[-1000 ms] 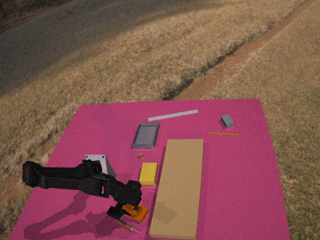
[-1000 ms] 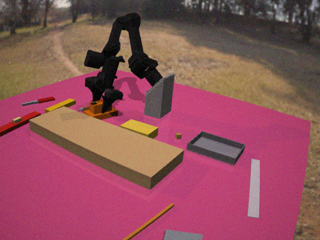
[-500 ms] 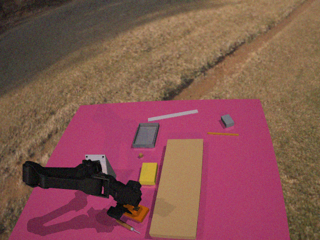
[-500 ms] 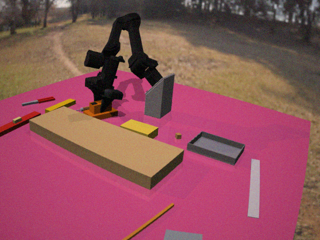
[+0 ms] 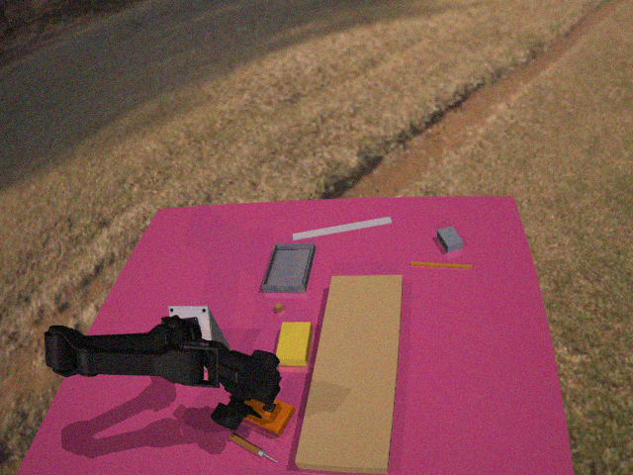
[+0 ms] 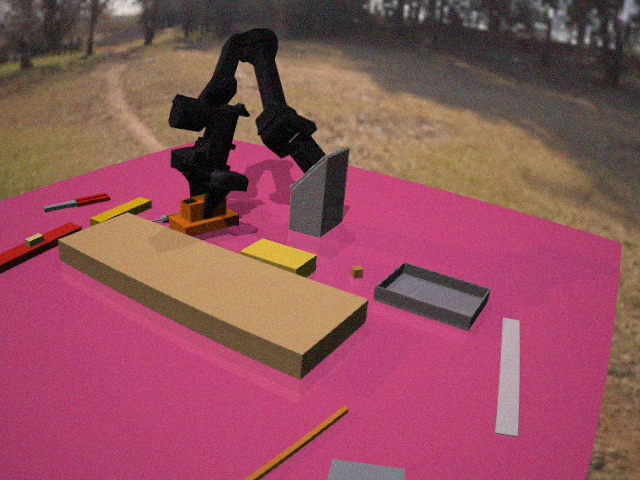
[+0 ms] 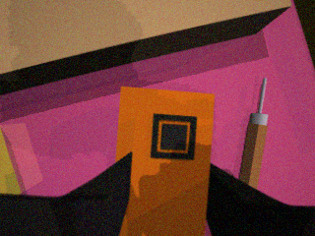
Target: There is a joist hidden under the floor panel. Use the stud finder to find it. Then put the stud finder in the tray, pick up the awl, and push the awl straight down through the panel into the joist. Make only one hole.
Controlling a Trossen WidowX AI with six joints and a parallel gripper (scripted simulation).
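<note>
My gripper tip is 90 mm to the left of the awl, 30 mm above it and 20 mm past it. The rest, counted from my gripper tip: yellow bar: 190 mm to the right, 30 mm below, 10 mm ahead; then small tan cube: 320 mm to the left, 30 mm below, 10 mm ahead; then orange stud finder: 20 mm above.
</note>
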